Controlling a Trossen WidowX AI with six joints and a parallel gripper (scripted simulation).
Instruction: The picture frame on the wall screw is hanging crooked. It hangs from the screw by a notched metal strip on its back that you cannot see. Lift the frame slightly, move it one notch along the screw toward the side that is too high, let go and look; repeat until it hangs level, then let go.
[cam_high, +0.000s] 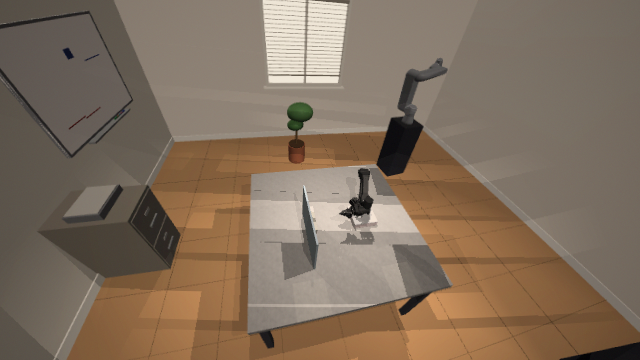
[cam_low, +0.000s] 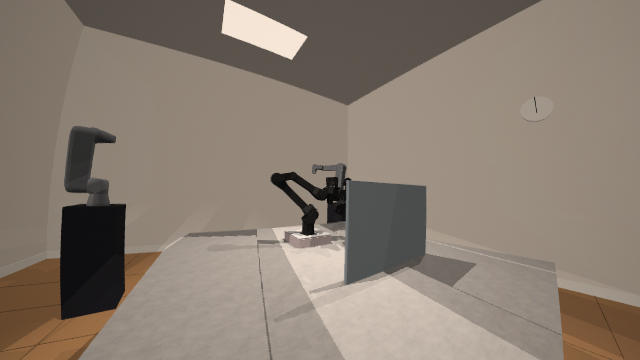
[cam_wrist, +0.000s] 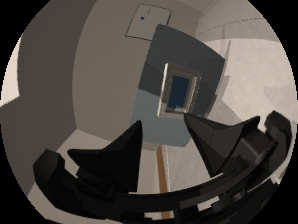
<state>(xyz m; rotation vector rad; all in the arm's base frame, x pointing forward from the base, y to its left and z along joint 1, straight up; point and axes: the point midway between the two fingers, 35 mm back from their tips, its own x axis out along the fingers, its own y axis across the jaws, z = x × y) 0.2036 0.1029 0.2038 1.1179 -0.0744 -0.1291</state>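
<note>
The picture frame is 190 mm ahead of my gripper tip, 40 mm to the right of it and 90 mm below it. From my gripper tip the other things lie so: grey wall panel 200 mm ahead, 30 mm to the right, 100 mm below.
</note>
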